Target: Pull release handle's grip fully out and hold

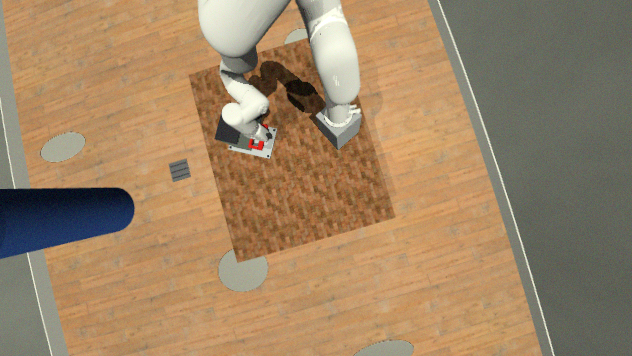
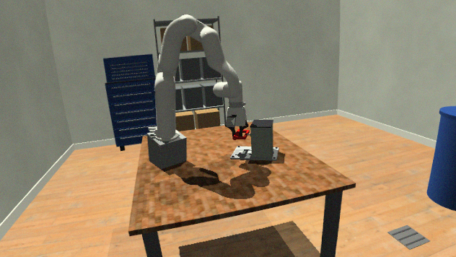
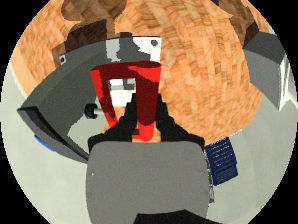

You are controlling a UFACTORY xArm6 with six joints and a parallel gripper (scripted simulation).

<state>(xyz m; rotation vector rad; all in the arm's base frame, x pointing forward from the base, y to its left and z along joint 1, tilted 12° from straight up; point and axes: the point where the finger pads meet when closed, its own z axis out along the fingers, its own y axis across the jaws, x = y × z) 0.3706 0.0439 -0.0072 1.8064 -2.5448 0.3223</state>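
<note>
Right now my hand is 9 cm short of the base plate, 3 cm to the left of it and 10 cm above it.
</note>
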